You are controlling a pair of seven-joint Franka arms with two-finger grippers.
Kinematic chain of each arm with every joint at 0, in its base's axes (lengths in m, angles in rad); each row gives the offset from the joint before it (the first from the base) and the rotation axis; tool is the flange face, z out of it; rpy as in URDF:
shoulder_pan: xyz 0 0 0.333 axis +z
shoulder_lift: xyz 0 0 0 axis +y
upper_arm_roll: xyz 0 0 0.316 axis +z
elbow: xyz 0.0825 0 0 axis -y
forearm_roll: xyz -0.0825 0 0.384 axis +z
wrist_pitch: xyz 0 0 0 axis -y
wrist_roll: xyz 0.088 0 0 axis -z
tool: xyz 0 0 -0.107 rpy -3.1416 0 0
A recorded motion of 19 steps. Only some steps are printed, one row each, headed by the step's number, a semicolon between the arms.
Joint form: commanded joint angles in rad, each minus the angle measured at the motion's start. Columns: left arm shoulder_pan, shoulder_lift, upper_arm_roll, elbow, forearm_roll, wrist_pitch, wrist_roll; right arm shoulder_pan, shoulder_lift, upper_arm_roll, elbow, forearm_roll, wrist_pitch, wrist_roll.
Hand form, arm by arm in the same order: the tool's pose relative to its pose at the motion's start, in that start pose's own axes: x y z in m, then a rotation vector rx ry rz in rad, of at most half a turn. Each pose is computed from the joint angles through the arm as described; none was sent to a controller.
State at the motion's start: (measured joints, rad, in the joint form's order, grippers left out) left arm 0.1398 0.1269 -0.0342 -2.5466 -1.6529 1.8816 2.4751; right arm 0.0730 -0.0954 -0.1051 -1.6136 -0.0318 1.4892 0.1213
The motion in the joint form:
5: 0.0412 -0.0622 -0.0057 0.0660 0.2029 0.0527 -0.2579; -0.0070 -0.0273 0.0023 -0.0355 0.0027 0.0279 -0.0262
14: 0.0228 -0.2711 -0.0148 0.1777 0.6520 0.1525 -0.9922; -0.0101 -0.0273 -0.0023 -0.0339 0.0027 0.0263 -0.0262
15: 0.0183 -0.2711 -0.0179 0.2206 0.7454 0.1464 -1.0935; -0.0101 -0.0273 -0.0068 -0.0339 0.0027 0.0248 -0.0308
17: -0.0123 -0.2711 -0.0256 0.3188 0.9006 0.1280 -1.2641; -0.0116 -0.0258 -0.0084 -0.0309 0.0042 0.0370 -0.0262
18: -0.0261 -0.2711 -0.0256 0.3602 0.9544 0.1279 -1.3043; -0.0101 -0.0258 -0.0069 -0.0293 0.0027 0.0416 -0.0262
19: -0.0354 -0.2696 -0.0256 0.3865 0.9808 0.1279 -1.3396; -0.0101 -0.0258 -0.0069 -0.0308 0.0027 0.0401 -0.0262
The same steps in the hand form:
5: 0.0373 -0.0205 -0.0256 -0.0315 -0.1384 -0.0793; -0.0055 0.0034 0.0004 0.0074 0.0188 -0.0223
14: 0.1562 -0.0239 -0.0569 0.0753 -0.4941 -0.3205; -0.0052 0.0075 0.0000 0.0081 0.0185 -0.0146
15: 0.1728 -0.0282 -0.0576 0.0933 -0.5651 -0.3409; -0.0051 0.0099 0.0002 0.0085 0.0168 -0.0147
17: 0.2157 -0.0326 -0.0489 0.1320 -0.6803 -0.3404; -0.0032 0.0112 -0.0015 0.0115 0.0302 -0.0070
18: 0.2348 -0.0347 -0.0469 0.1550 -0.7149 -0.3128; -0.0029 0.0098 -0.0028 0.0104 0.0366 -0.0099
19: 0.2468 -0.0358 -0.0448 0.1733 -0.7289 -0.3088; -0.0030 0.0098 -0.0019 0.0101 0.0337 -0.0099

